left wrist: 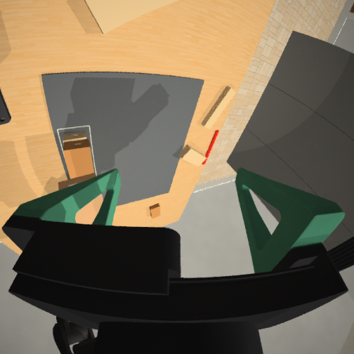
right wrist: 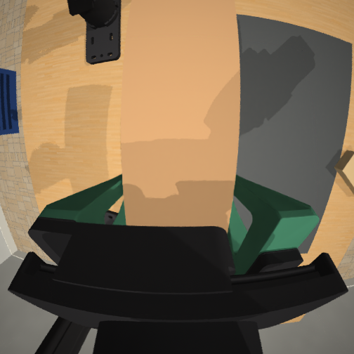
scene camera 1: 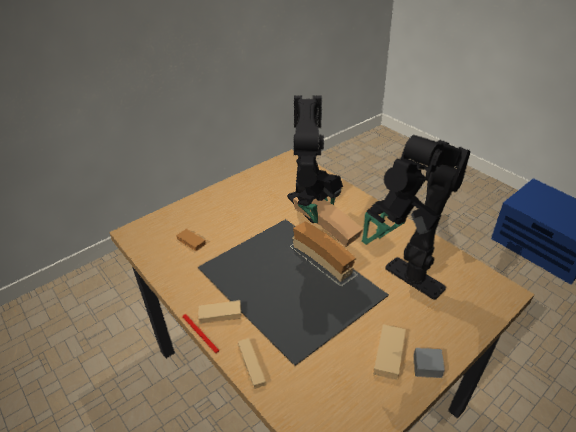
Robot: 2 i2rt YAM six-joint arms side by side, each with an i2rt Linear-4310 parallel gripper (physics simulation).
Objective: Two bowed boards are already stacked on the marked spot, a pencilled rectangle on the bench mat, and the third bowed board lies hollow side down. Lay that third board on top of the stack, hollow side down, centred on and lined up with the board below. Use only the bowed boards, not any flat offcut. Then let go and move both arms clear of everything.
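Places are measured from the left arm's base along level axes (x ahead, y left, z up), in millimetres.
Pixels of known places: left gripper, between the fingertips: [scene camera 1: 371, 239]; right gripper, between the fingertips: [scene camera 1: 323, 217]; left arm's base, origin of its link: [scene camera 1: 414, 278].
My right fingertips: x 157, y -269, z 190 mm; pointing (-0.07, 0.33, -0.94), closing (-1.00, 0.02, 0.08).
Observation:
Ahead of a thing's pixels: the offset from my right fingertips to its top centre. "spot": to the spot under its first point. Level surfaces: height alone.
The third bowed board {42 mm up, 1 mm ahead, 16 mm left} [scene camera 1: 340, 222] [left wrist: 75, 181] [right wrist: 180, 100], light orange-brown, is held in the air, hollow side down. In scene camera 1 it shows just behind the stack and runs roughly parallel to it. My right gripper [scene camera 1: 322, 207] [right wrist: 177, 174] is shut on its far end. The stack has an orange-brown upper board {89 mm down, 1 mm ahead, 7 mm left} [scene camera 1: 325, 245] [left wrist: 80, 162] on a pale lower board {132 mm down, 0 mm ahead, 3 mm left} [scene camera 1: 316, 256] [left wrist: 75, 135], inside the pencilled rectangle {spot: 181 mm down, 31 mm ahead, 111 mm left} [scene camera 1: 342, 285] [left wrist: 74, 127]. The held board hides the stack in the right wrist view. My left gripper [scene camera 1: 378, 231] [left wrist: 177, 174] is open and empty, to the right of the held board.
The dark mat {184 mm down} [scene camera 1: 260, 270] [left wrist: 150, 120] [right wrist: 300, 100] lies under the stack. Around it lie a small brown block {171 mm down, 260 mm ahead, 395 mm right} [scene camera 1: 191, 239] [left wrist: 155, 210], pale blocks {160 mm down, 387 mm ahead, 53 mm right} [scene camera 1: 219, 311] {171 mm down, 432 mm ahead, 146 mm left} [scene camera 1: 251, 362] {162 mm down, 136 mm ahead, 388 mm left} [scene camera 1: 390, 351], a grey block {154 mm down, 94 mm ahead, 488 mm left} [scene camera 1: 429, 362] and a red stick {184 mm down, 473 mm ahead, 39 mm right} [scene camera 1: 200, 333] [left wrist: 212, 145]. The left arm's base [scene camera 1: 416, 277] stands right of the mat.

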